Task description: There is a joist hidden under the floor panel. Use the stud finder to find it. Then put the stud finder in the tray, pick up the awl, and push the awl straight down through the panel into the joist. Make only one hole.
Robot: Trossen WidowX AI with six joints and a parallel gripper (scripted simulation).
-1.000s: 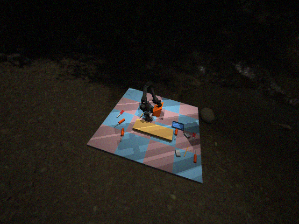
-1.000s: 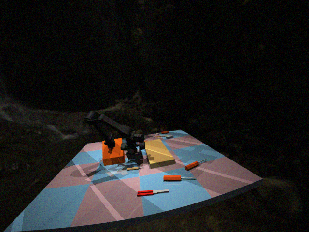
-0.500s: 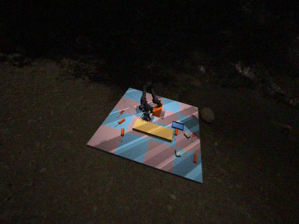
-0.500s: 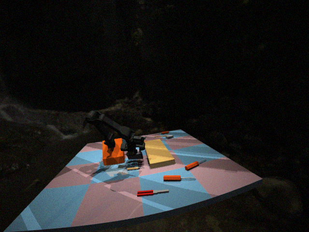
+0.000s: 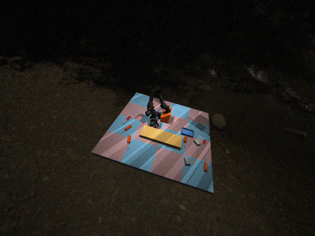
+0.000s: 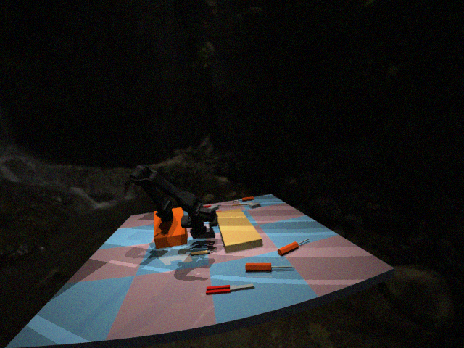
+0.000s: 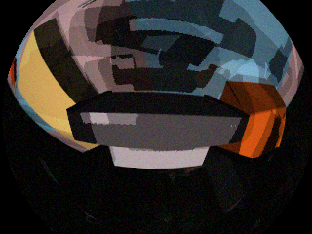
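My gripper tip is now 1 cm past the stud finder and 1 cm to the right of it. From my gripper tip the other things lie so: awl 1 cm behind, 14 cm to the right, 7 cm below; blue tray 1 cm behind, 41 cm to the left, 7 cm below.
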